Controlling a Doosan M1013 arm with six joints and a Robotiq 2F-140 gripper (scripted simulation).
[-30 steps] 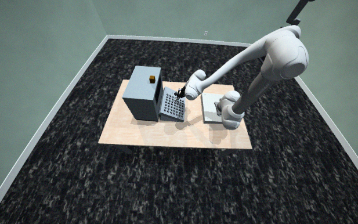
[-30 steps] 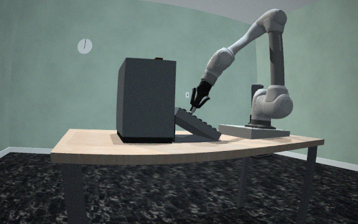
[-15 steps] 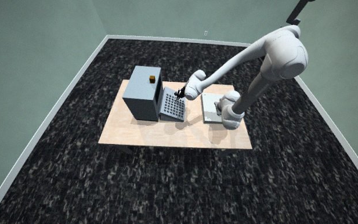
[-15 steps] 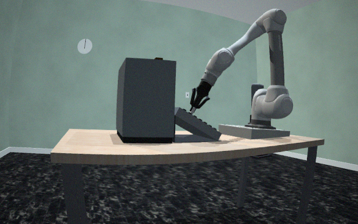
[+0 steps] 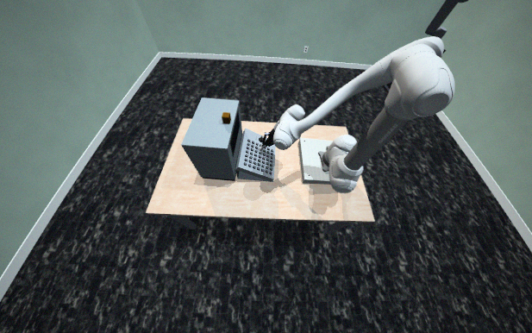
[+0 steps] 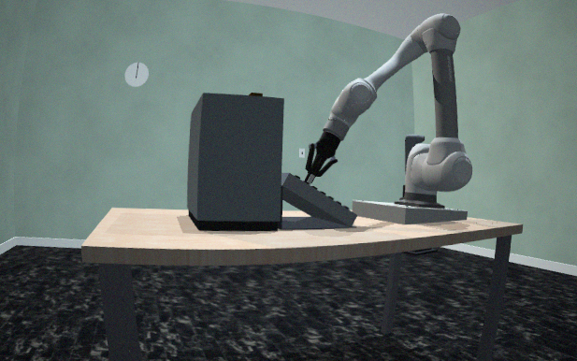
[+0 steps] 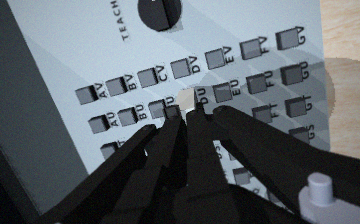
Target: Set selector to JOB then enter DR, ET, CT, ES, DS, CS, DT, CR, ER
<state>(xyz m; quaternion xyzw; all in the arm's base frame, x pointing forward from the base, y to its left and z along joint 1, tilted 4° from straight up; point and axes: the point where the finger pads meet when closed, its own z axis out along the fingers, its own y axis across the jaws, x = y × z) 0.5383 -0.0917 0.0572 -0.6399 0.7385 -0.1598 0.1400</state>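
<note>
Right now my hand is 10 cm to the right of the key, 3 cm short of it and 3 cm above it. From my hand the other things lie so: selector knob 10 cm to the right, 2 cm below; then sloped keypad 7 cm below, 4 cm ahead, 1 cm to the left.
</note>
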